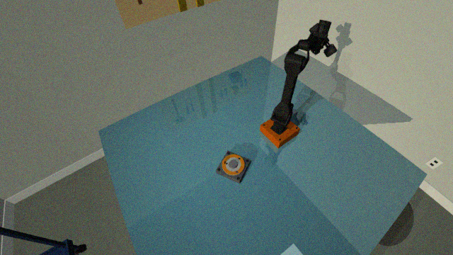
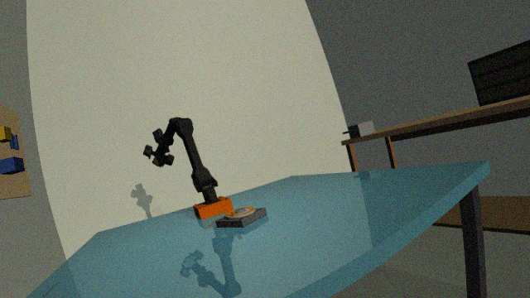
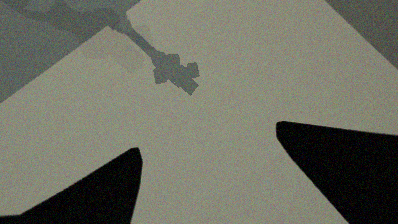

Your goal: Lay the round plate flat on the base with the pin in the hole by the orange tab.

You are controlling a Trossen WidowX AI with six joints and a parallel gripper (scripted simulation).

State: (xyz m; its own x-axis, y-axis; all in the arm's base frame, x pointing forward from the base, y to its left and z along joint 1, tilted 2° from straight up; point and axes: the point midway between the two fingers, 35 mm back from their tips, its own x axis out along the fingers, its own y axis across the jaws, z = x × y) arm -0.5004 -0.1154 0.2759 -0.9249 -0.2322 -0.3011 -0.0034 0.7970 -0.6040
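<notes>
Now: the square base 840 mm ahead of my gripper tip, 130 mm to the left of it and 290 mm below it.
</notes>
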